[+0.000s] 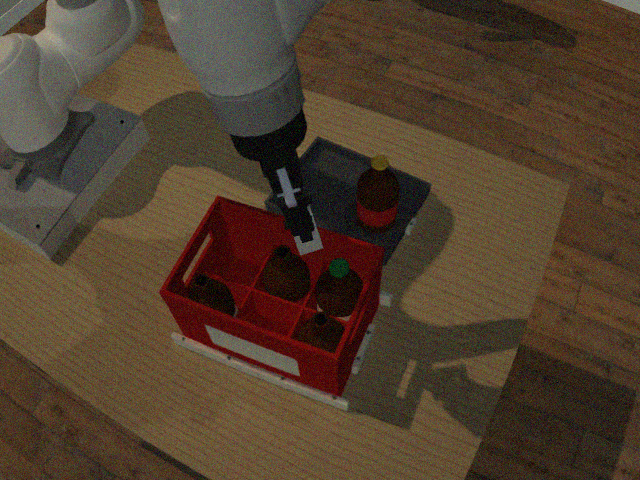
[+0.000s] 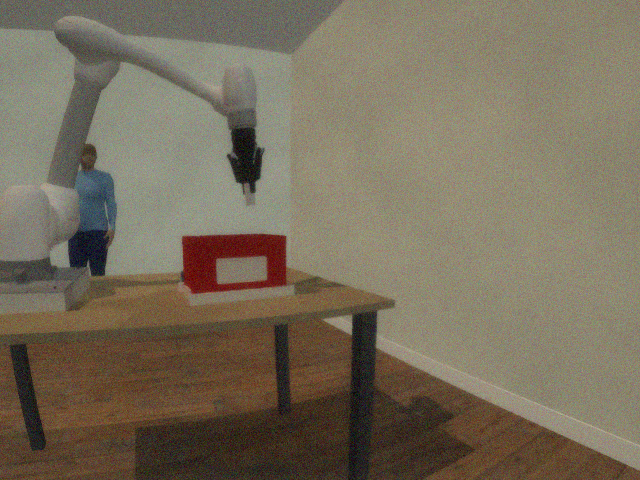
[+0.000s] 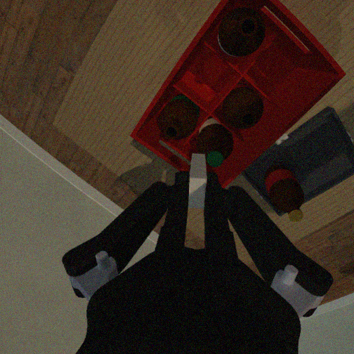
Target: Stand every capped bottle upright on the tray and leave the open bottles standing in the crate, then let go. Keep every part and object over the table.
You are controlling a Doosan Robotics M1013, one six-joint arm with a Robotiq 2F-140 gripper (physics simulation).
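Places are measured from the arm's base along level axes (x down, y right, z back), in metres.
Pixels of known places: gripper, fingertip midpoint: (image 1: pixel 310 247) (image 2: pixel 251 205); arm's base, link origin: (image 1: pixel 46 141) (image 2: pixel 26 275).
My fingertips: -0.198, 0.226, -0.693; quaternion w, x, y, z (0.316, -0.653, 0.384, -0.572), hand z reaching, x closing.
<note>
Ahead of a thing's pixels: the offset from my fingertips to its top centre, as dx, dy, dz. "spot": to the spot under its first point.
A brown bottle with a yellow cap @[+0.106, -0.255, -0.032] (image 1: pixel 377 198) (image 3: pixel 285 192) stands upright on the dark tray @[spot: +0.261, -0.366, +0.089] (image 1: pixel 330 160) (image 3: pixel 327 117). The red crate @[+0.091, -0.003, +0.065] (image 1: pixel 248 330) (image 2: pixel 199 263) (image 3: pixel 310 92) holds a green-capped bottle @[+0.103, -0.043, -0.024] (image 1: pixel 338 289) (image 3: pixel 215 142) in a corner compartment. Three open bottles stand in the crate: one @[+0.103, -0.044, +0.062] (image 1: pixel 284 276) (image 3: pixel 242 107) beside the green-capped one, one @[+0.103, +0.045, -0.023] (image 1: pixel 319 333) (image 3: pixel 178 117) in the corner by it, and one @[+0.103, +0.035, +0.161] (image 1: pixel 211 294) (image 3: pixel 241 32) at the far end. My gripper (image 1: pixel 310 248) (image 2: pixel 250 201) (image 3: pixel 197 165) is shut and empty, above the crate.
White rails @[+0.236, +0.095, +0.074] (image 1: pixel 258 369) (image 2: pixel 242 295) run along the crate's base. The tray lies close behind the crate. The robot's base plate (image 1: pixel 103 149) is at the table's left. A person (image 2: pixel 95 201) stands behind the table.
</note>
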